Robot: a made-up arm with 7 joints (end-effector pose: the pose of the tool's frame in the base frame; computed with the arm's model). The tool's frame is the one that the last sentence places.
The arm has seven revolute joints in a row. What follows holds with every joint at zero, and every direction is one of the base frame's. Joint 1 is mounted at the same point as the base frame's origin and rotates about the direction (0, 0.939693, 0.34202). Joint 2 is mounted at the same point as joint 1 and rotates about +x. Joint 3 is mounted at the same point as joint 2 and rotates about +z. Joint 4 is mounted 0.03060 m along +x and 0.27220 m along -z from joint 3 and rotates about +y. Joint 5 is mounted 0.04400 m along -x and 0.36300 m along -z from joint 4 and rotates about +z. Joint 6 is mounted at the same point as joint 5 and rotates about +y. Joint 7 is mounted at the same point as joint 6 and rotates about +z. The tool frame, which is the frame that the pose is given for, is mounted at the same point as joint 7; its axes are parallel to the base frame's.
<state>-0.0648 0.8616 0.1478 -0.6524 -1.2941 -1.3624 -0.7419</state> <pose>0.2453 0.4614 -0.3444 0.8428 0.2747 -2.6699</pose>
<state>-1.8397 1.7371 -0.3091 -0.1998 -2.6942 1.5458 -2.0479</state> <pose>0.1137 0.5544 0.2977 2.7247 0.5035 -3.0935</pose>
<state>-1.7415 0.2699 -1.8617 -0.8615 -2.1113 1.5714 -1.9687</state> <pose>0.5253 -0.2926 -0.0960 -3.0881 -1.1369 0.8590</pose>
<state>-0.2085 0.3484 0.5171 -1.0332 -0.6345 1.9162 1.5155</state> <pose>0.3747 0.2946 -0.3479 0.6602 -0.7888 1.8616</pose>
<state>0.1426 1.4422 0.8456 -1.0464 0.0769 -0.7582 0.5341</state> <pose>0.2103 0.5293 0.1480 2.4219 -0.3842 -2.1123</pose>
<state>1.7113 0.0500 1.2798 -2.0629 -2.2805 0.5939 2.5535</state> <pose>-0.2507 0.3055 0.0344 2.0409 -0.0789 -0.6589</pose>
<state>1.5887 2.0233 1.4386 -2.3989 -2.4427 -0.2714 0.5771</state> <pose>0.3070 0.0184 -0.0424 -0.7146 0.8588 1.6623</pose>
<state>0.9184 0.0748 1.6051 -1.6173 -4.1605 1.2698 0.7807</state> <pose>-0.3222 0.3595 -0.1129 -1.3271 0.4476 2.2584</pose>
